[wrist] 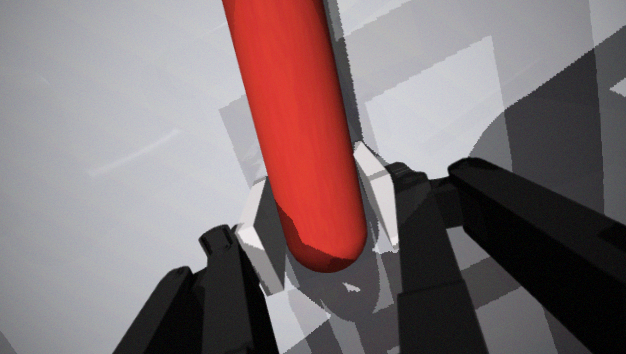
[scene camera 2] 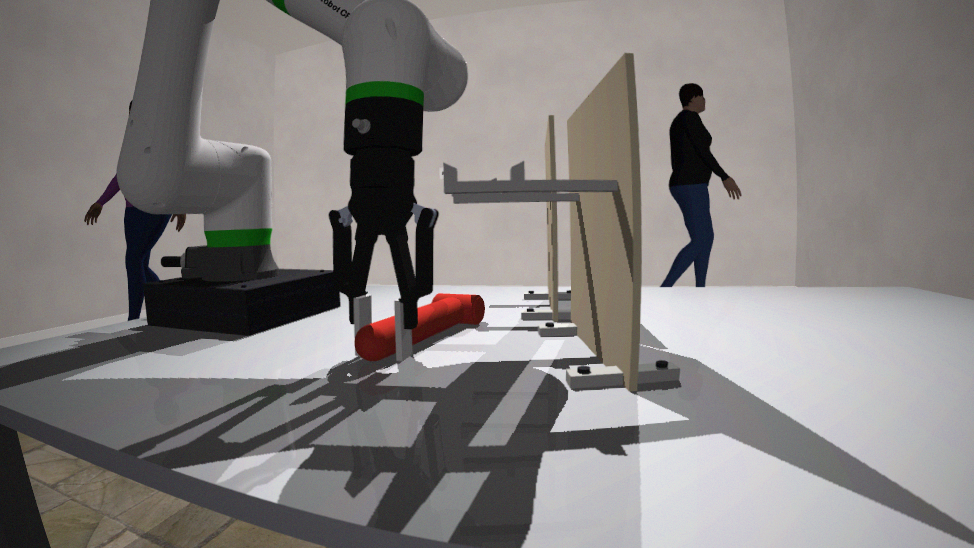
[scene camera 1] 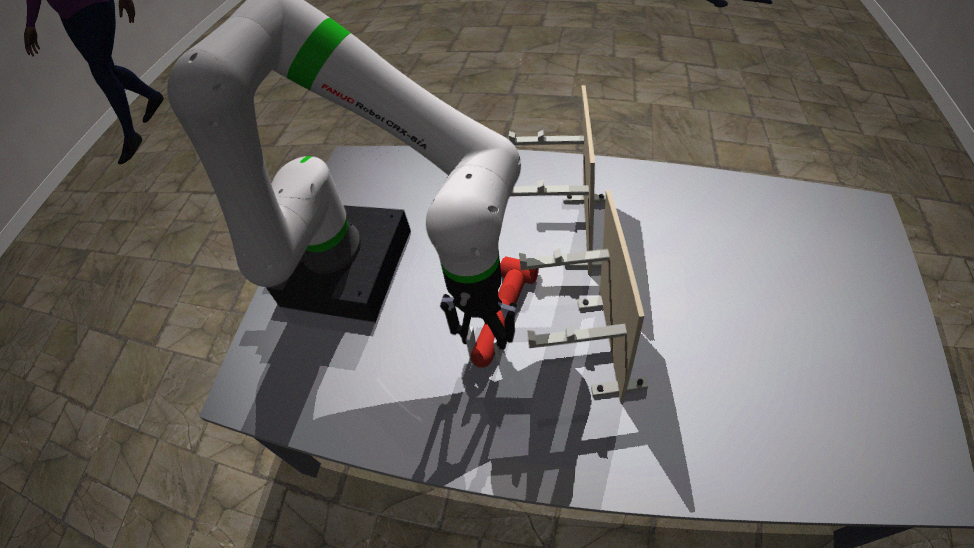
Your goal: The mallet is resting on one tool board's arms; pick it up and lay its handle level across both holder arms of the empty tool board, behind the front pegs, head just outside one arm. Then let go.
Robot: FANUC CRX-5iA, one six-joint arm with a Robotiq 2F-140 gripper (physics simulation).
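Places are measured from the arm's base along level axes (x ahead, y left, z up), in centimetres.
Pixels of known places: gripper, fingertip midpoint: (wrist: 315, 184) (scene camera 2: 383, 355) (scene camera 1: 486, 353); arm's base, link origin: (scene camera 2: 240, 276) (scene camera 1: 331, 248).
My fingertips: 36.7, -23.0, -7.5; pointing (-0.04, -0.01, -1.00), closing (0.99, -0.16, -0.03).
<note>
Ahead of a thing's pixels: the offset from my fingertips to its top centre, as dx, dy, dz. "*": to the spot under its first point. Level surfaces: height alone.
The red mallet @[+2.9, +8.6, +4.5] (scene camera 1: 511, 285) (scene camera 2: 447, 315) (wrist: 297, 123) lies flat on the white table @[dz -0.1] (scene camera 1: 702, 245). Its head is under the tip of one holder arm (scene camera 1: 577, 257) of the near tool board (scene camera 1: 623, 283) (scene camera 2: 601, 190). My gripper (scene camera 1: 483, 339) (scene camera 2: 382, 339) (wrist: 315, 184) points straight down, low over the table. Its finger pads are closed on both sides of the handle near its rounded free end. The far tool board (scene camera 1: 588, 158) (scene camera 2: 551, 207) stands behind the near one, and its arms (scene camera 1: 550, 138) carry nothing. The near board's second arm (scene camera 1: 583, 333) is also bare.
The robot's black base (scene camera 1: 349, 261) stands at the left of the table. Both boards stand upright on small bolted feet @[* +23.3, -10.0, +1.0] (scene camera 2: 594, 375) at the right. A person (scene camera 2: 694, 179) walks behind the table in the second scene view.
</note>
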